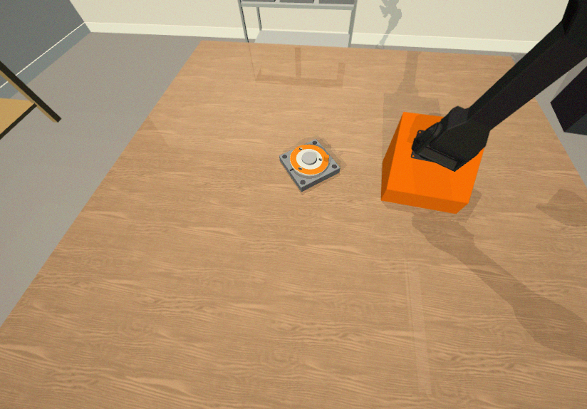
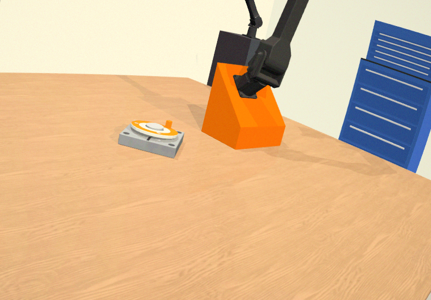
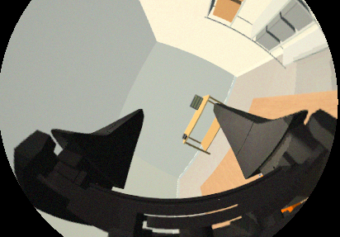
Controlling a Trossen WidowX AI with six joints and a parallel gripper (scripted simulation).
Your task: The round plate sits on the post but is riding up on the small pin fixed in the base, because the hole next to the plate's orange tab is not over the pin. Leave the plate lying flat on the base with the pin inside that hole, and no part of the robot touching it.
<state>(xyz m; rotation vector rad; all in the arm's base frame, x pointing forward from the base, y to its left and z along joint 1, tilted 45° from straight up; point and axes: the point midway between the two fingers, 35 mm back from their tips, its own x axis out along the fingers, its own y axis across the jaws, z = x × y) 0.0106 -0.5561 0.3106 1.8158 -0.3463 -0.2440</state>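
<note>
My gripper tip is 25 cm short of the square grey base, 20 cm to the right of it and 74 cm above it.
</note>
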